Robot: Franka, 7 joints.
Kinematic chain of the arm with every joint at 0, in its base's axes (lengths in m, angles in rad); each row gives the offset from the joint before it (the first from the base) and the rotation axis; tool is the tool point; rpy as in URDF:
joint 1: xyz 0 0 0.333 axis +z
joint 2: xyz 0 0 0 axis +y
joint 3: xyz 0 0 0.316 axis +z
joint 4: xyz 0.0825 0 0 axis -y
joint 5: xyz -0.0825 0 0.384 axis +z
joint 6: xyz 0 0 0 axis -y
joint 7: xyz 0.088 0 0 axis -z
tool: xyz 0 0 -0.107 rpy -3.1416 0 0
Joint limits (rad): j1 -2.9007..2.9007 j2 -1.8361..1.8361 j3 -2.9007..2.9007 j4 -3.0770..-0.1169 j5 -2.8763..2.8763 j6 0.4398..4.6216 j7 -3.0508..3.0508
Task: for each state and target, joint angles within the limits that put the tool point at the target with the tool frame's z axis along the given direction. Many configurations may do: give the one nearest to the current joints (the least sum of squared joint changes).
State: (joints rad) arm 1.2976 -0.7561 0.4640 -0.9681 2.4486 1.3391 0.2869
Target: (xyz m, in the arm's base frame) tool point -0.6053 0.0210 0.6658 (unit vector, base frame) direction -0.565 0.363 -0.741
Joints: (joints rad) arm 0.7582 -1.5883 0.6874 -1.5715 1.7474 1.4133 0.2869
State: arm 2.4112 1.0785 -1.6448 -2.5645 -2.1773 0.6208 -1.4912
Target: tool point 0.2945 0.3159 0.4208 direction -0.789 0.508 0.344
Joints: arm 1.9794 1.6801 -1.5354 -2.3802 -1.8568 0.4398 -1.4912
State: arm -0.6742 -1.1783 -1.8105 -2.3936 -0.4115 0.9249 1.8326
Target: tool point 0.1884 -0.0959 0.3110 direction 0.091 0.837 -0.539
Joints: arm 0.1770 -1.6447 -1.4781 -3.0534 -0.5024 1.6916 1.8326
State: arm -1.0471 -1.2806 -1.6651 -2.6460 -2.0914 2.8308 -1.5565
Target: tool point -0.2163 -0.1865 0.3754 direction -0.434 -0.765 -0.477
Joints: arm -1.6486 -1.3563 -1.3205 -3.0137 -1.9995 2.7111 -1.5565
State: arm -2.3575 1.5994 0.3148 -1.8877 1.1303 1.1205 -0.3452
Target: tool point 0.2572 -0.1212 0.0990 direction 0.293 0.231 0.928
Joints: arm -2.0125 1.4403 0.6331 -2.4664 0.8168 1.3080 -0.3452
